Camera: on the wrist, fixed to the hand. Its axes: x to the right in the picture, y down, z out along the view.
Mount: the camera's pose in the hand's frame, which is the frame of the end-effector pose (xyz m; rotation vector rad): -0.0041 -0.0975 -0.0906 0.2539 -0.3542 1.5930
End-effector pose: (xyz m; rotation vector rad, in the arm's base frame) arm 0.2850 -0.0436 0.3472 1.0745 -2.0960 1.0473
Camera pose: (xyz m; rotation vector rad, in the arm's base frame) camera 0.3804 -0.0031 0.4308 0.5138 2.2067 -1.3215
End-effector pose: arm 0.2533 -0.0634 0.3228 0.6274 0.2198 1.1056
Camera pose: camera 0.2838 -0.0633 0.1932 1.2643 -0.5876 2.4526
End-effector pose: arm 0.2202 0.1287 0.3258 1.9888 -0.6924 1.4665
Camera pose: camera 0.2264 0.2616 0.3300 -1.1530 1.7999 -1.2736
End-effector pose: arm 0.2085 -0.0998 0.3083 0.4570 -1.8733 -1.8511
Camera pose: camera 0.2525 -0.1774 0.2095 -1.0854 -1.6691 -0.5812
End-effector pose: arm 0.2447 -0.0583 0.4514 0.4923 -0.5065 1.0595
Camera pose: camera 0.3451 -0.0459 0.3648 0.4559 -1.1445 2.6016
